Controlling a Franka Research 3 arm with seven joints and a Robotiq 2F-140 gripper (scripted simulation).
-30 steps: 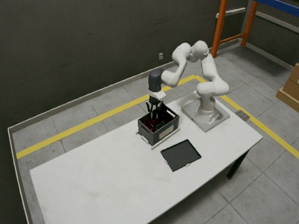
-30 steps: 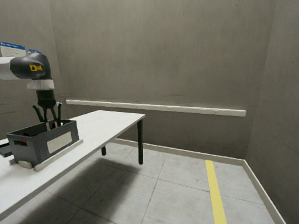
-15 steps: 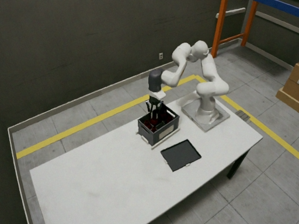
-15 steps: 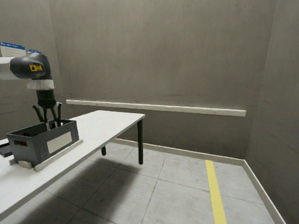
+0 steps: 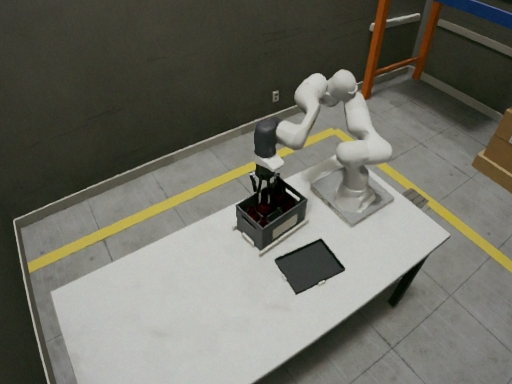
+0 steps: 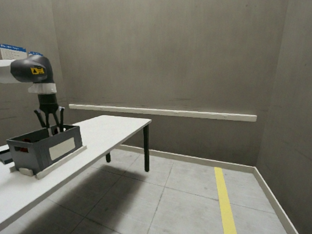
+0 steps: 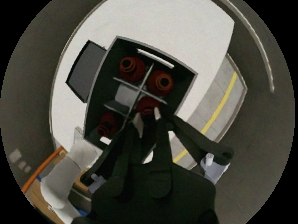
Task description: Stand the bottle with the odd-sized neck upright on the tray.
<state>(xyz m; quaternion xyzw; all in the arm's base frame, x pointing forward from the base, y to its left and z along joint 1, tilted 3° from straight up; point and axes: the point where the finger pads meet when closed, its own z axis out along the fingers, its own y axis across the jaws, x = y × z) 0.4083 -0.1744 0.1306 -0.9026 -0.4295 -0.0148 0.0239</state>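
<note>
Now: hand 1 cm past the dark grey crate, 5 cm to the right of it and 9 cm above it. From my hand the other things lie so: flat black tray 1 cm behind, 33 cm to the left, 16 cm below.
</note>
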